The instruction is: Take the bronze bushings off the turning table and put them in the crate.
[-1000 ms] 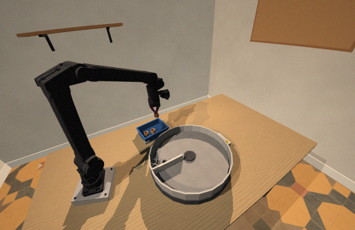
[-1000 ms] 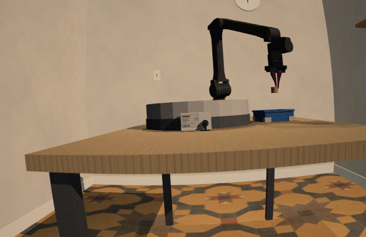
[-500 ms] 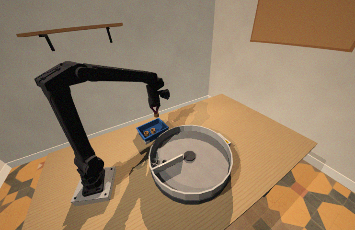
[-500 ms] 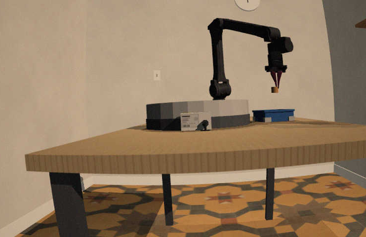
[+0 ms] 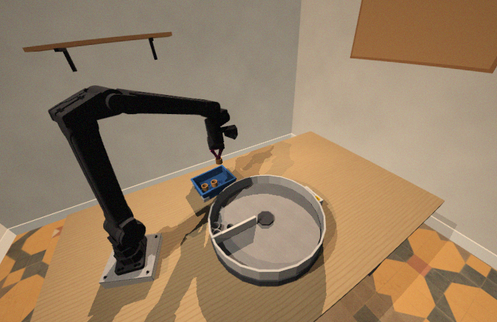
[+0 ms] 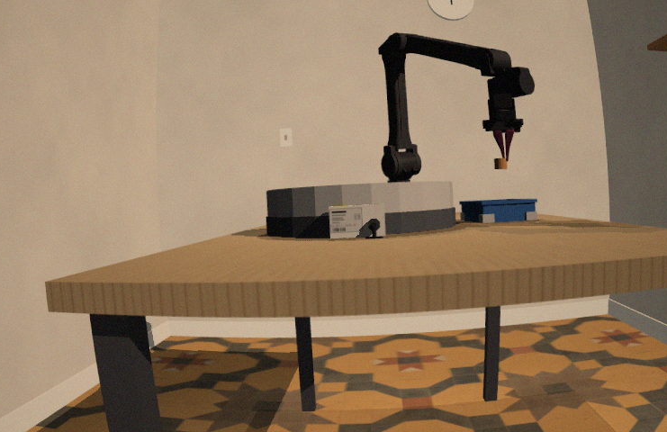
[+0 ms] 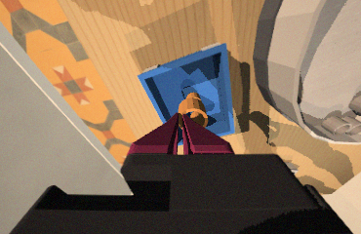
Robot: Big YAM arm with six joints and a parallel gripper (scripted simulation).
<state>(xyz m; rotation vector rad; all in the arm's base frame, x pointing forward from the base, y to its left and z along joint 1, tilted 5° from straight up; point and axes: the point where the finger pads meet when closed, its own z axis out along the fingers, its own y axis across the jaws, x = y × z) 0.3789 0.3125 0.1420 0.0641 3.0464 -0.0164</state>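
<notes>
The blue crate lies 13 cm below my hand, 5 cm behind it and 3 cm to the right of it. Also, from my hand: grey turning table (35 cm to the right, 10 cm below, 10 cm ahead).
</notes>
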